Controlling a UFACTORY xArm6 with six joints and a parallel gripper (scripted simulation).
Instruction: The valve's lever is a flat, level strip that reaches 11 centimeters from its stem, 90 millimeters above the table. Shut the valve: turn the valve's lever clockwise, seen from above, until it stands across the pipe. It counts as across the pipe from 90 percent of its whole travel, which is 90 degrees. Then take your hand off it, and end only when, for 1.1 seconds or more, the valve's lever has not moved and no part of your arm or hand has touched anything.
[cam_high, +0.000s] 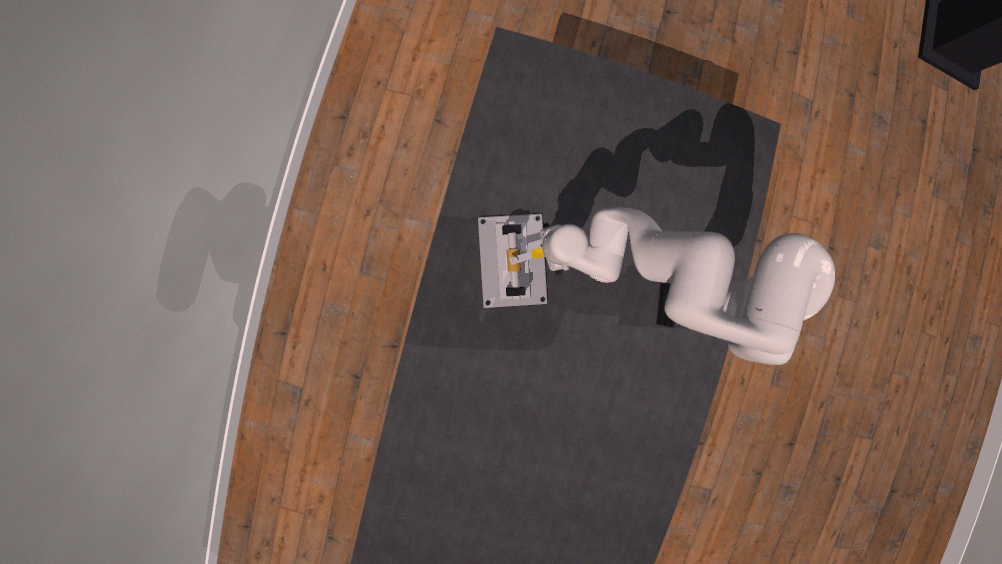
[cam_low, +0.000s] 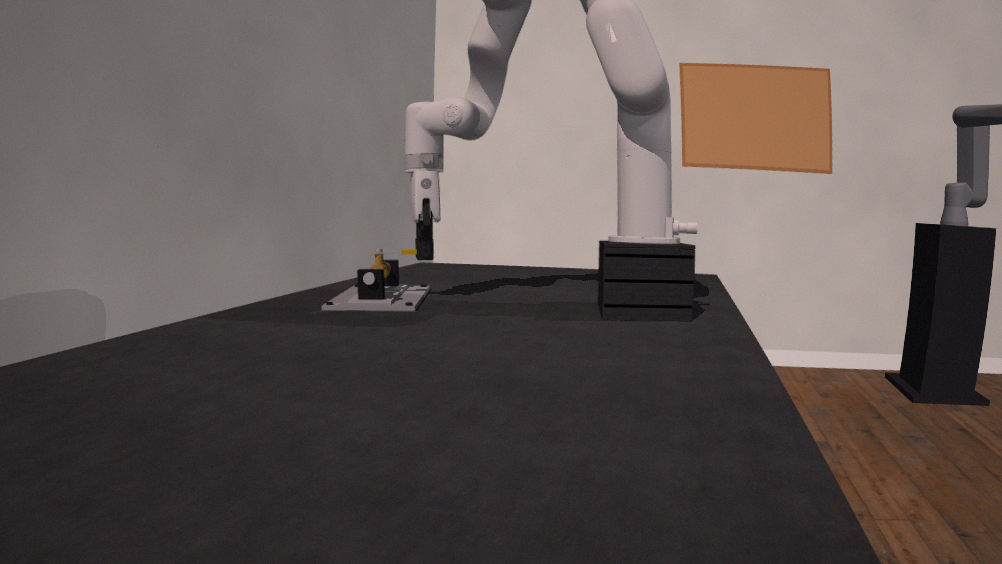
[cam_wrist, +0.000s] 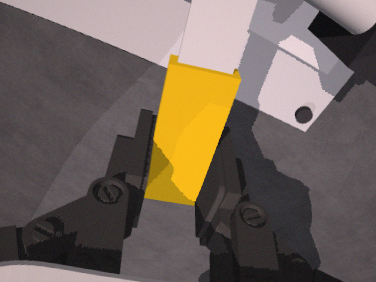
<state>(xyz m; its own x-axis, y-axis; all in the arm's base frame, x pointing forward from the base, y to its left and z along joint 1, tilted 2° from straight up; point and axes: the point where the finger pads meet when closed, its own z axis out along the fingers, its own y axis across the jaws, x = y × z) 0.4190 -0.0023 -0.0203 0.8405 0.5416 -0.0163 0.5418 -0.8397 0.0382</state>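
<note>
My hand is 4 cm short of the lever and 3 cm to the right of it.
</note>
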